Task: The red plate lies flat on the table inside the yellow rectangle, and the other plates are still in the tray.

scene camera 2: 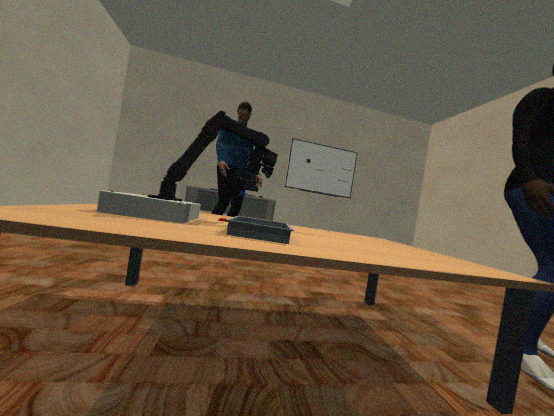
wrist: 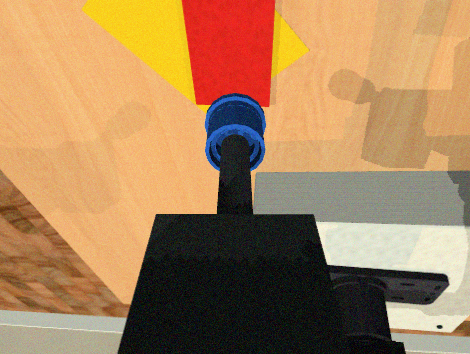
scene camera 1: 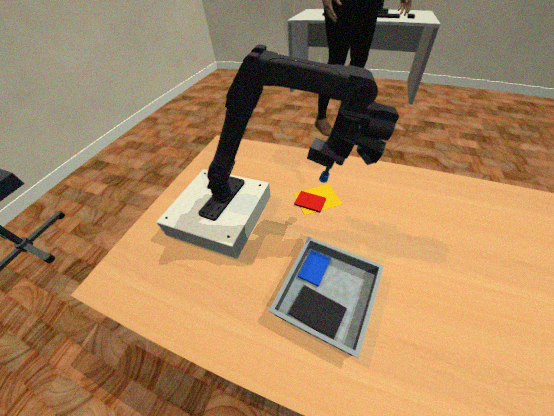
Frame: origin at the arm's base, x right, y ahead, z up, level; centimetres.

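Where they show: hand, its tool point: (scene camera 2: 241, 195) (wrist: 235, 121) (scene camera 1: 323, 179); arm's base, origin of its link: (scene camera 2: 166, 199) (wrist: 355, 280) (scene camera 1: 223, 197).
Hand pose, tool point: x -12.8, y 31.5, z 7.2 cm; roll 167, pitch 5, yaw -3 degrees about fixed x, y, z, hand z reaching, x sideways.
Note:
Each offset is from my tool point to the centre of the thing. "spot": to the spot under its first point.
The red plate @(dx -1.9, dy -4.3, dz -14.0 cm) (scene camera 1: 310, 201) (scene camera 2: 223, 219) (wrist: 231, 55) lies flat, partly on the yellow rectangle @(spot: dx -7.1, dy +2.7, dz -14.4 cm) (scene camera 1: 332, 197) (wrist: 145, 37). One end of the plate sticks out past the rectangle's edge onto the wood. The rectangle's far part is cut off in the wrist view. A blue plate @(dx +23.0, dy +5.3, dz -13.7 cm) (scene camera 1: 315, 268) and a larger dark plate @(dx +34.6, dy +9.9, dz -13.7 cm) (scene camera 1: 318, 311) lie in the grey tray @(dx +29.1, dy +11.0, dz -12.0 cm) (scene camera 1: 346, 281) (scene camera 2: 257, 232). My blue suction cup (scene camera 1: 324, 176) (wrist: 235, 120) is off and holds nothing. It hangs above the table, apart from the red plate.
The arm stands on a white and grey base block (scene camera 1: 187, 207) (scene camera 2: 145, 207) (wrist: 370, 242), left of the rectangle in scene camera 1. The tray stands on the near side of the rectangle there. People stand beyond the wooden table (scene camera 1: 450, 310) (scene camera 2: 350, 252).

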